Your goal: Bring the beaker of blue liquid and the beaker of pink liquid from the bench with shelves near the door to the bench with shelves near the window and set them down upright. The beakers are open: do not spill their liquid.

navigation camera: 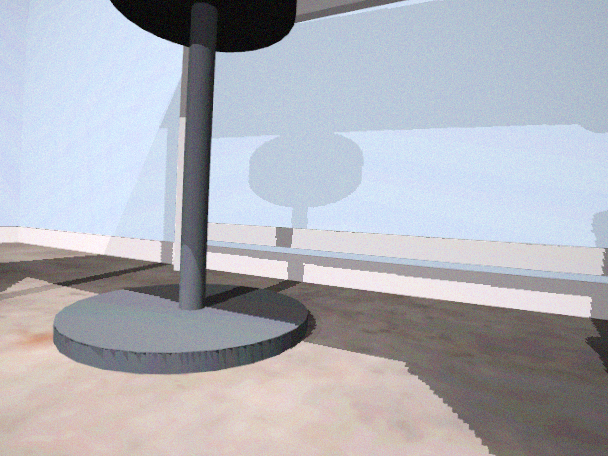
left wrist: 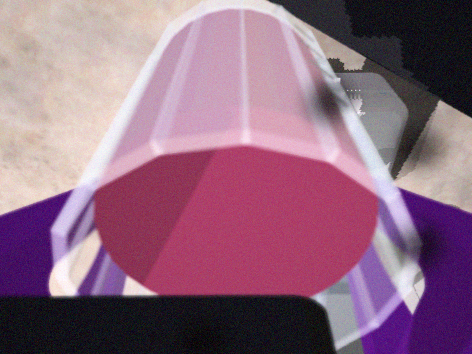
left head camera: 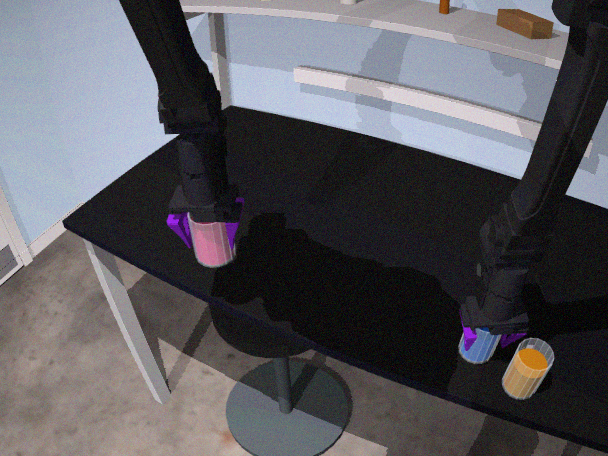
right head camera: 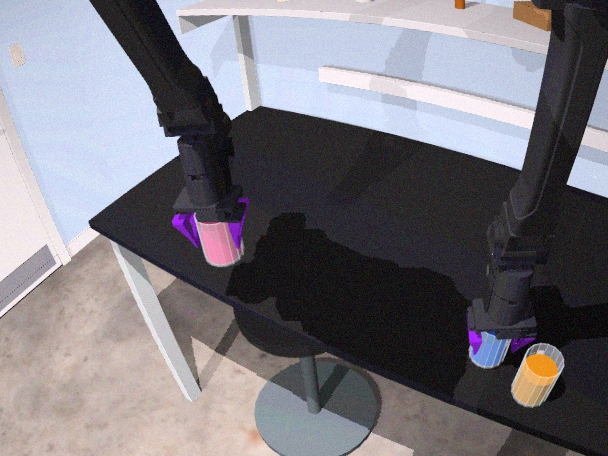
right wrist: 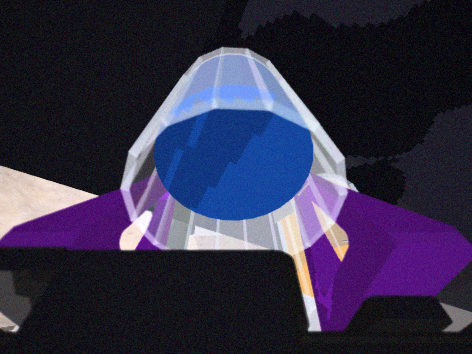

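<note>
The beaker of pink liquid is upright between the fingers of my left gripper, which is shut on it and holds it above the left part of the black bench. The beaker of blue liquid is upright near the bench's front edge. My right gripper is shut on it, a purple finger at each side. Its rim is partly hidden by the gripper in the head views. The other bench cannot be made out.
A beaker of orange liquid stands close beside the blue one, to its right. A stool stands at the bench front. A shelf above bears a brown block.
</note>
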